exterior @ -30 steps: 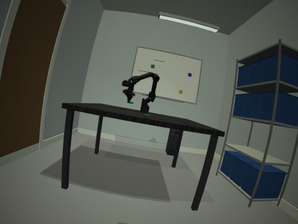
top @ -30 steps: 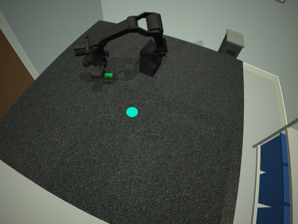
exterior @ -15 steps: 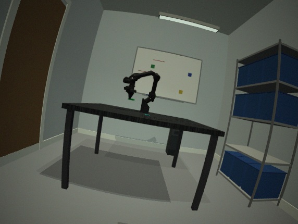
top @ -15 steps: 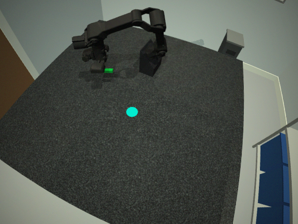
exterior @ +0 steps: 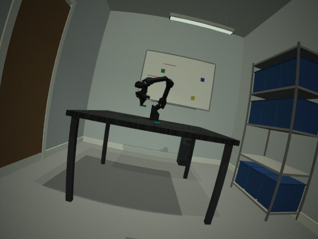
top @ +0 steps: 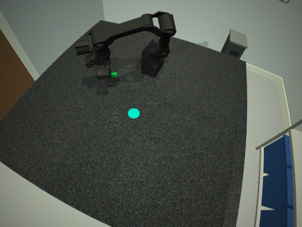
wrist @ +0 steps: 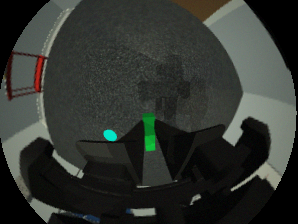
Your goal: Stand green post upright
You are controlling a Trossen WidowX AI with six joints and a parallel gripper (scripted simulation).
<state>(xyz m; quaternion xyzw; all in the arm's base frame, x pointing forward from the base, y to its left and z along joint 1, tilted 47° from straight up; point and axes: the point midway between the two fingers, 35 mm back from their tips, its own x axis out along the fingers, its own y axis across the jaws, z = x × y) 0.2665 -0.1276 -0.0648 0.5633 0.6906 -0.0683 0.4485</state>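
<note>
Right now the cyan circle is 7 cm ahead of my gripper tip, 18 cm to the left of it and 13 cm below it. From my gripper tip the other things lie so: green post 1 cm behind, 2 cm to the left.
</note>
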